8 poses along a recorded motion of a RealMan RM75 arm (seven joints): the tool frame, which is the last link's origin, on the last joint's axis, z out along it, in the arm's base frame.
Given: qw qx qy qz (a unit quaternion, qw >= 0); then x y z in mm.
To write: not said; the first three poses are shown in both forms.
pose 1, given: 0.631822, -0.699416, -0.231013, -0.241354, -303.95, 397.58, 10.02
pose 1, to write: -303.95, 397.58, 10.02, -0.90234, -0.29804, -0.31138, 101.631
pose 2, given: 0.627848, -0.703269, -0.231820, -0.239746, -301.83, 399.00, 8.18
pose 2, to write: -301.83, 399.00, 8.18, -0.90356, -0.29784, -0.30802, 102.217
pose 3, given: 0.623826, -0.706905, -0.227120, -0.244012, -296.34, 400.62, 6.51
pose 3, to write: -296.34, 400.62, 6.51, -0.90448, -0.29060, -0.31221, 102.808
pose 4, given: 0.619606, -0.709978, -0.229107, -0.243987, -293.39, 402.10, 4.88
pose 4, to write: -293.39, 402.10, 4.88, -0.90453, -0.29189, -0.31085, 103.425
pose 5, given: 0.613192, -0.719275, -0.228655, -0.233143, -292.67, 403.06, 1.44
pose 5, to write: -292.67, 403.06, 1.44, -0.91055, -0.28946, -0.29514, 104.359
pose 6, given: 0.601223, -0.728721, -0.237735, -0.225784, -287.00, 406.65, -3.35
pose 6, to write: -287.00, 406.65, -3.35, -0.91195, -0.29751, -0.28255, 106.085
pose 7, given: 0.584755, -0.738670, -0.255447, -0.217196, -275.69, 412.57, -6.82
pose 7, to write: -275.69, 412.57, -6.82, -0.91058, -0.31490, -0.26774, 108.429
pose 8, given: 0.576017, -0.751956, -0.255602, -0.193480, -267.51, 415.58, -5.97
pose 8, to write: -267.51, 415.58, -5.97, -0.91989, -0.31269, -0.23669, 109.658
